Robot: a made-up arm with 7 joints. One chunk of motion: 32 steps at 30 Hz.
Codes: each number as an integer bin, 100 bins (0 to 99) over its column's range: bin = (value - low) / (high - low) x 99, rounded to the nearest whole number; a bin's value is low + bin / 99 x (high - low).
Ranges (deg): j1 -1.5..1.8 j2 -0.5..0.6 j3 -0.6..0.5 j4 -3.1..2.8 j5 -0.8..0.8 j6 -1..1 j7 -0.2..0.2
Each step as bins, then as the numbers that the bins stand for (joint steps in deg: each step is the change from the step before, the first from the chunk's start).
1 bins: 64 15 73 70 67 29 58
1 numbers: 0.633 -0.333 0.211 1.072 0.283 -0.414 0.034
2 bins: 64 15 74 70 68 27 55
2 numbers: 0.633 -0.333 0.222 1.072 0.299 -0.455 0.022
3 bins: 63 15 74 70 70 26 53
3 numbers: 0.600 -0.333 0.222 1.072 0.331 -0.475 0.014
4 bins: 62 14 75 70 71 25 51
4 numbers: 0.567 -0.344 0.233 1.072 0.347 -0.495 0.006
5 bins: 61 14 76 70 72 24 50
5 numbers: 0.533 -0.344 0.244 1.072 0.364 -0.515 0.002
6 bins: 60 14 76 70 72 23 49
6 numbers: 0.500 -0.344 0.244 1.072 0.364 -0.535 -0.002
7 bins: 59 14 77 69 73 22 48
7 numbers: 0.467 -0.344 0.256 1.012 0.380 -0.556 -0.006
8 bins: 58 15 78 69 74 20 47
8 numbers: 0.433 -0.333 0.267 1.012 0.396 -0.596 -0.010
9 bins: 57 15 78 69 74 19 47
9 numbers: 0.400 -0.333 0.267 1.012 0.396 -0.616 -0.010
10 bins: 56 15 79 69 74 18 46
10 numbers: 0.367 -0.333 0.278 1.012 0.396 -0.636 -0.014
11 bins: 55 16 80 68 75 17 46
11 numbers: 0.333 -0.322 0.289 0.953 0.412 -0.657 -0.014
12 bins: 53 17 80 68 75 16 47
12 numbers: 0.267 -0.311 0.289 0.953 0.412 -0.677 -0.010
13 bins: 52 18 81 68 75 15 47
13 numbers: 0.233 -0.300 0.300 0.953 0.412 -0.697 -0.010
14 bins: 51 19 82 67 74 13 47
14 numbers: 0.200 -0.289 0.311 0.893 0.396 -0.737 -0.010
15 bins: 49 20 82 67 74 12 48
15 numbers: 0.133 -0.278 0.311 0.893 0.396 -0.758 -0.006
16 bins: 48 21 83 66 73 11 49
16 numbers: 0.100 -0.267 0.322 0.833 0.380 -0.778 -0.002
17 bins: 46 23 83 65 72 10 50
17 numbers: 0.033 -0.244 0.322 0.774 0.364 -0.798 0.002
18 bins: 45 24 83 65 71 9 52
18 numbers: 0.000 -0.233 0.322 0.774 0.347 -0.818 0.010
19 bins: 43 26 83 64 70 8 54
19 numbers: -0.067 -0.211 0.322 0.714 0.331 -0.838 0.018
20 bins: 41 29 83 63 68 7 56
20 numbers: -0.133 -0.178 0.322 0.655 0.299 -0.859 0.026
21 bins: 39 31 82 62 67 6 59
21 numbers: -0.200 -0.156 0.311 0.595 0.283 -0.879 0.038
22 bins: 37 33 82 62 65 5 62
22 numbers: -0.267 -0.133 0.311 0.595 0.251 -0.899 0.051
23 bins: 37 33 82 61 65 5 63
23 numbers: -0.267 -0.133 0.311 0.535 0.251 -0.899 0.055
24 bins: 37 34 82 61 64 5 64
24 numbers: -0.267 -0.122 0.311 0.535 0.234 -0.899 0.059
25 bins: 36 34 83 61 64 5 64
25 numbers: -0.300 -0.122 0.322 0.535 0.234 -0.899 0.059
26 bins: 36 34 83 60 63 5 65
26 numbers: -0.300 -0.122 0.322 0.476 0.218 -0.899 0.063
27 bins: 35 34 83 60 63 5 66
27 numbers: -0.333 -0.122 0.322 0.476 0.218 -0.899 0.067
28 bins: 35 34 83 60 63 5 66
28 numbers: -0.333 -0.122 0.322 0.476 0.218 -0.899 0.067
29 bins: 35 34 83 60 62 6 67
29 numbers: -0.333 -0.122 0.322 0.476 0.202 -0.879 0.071
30 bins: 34 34 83 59 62 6 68
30 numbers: -0.367 -0.122 0.322 0.416 0.202 -0.879 0.075
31 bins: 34 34 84 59 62 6 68
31 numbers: -0.367 -0.122 0.333 0.416 0.202 -0.879 0.075
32 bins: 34 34 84 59 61 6 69
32 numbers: -0.367 -0.122 0.333 0.416 0.186 -0.879 0.079
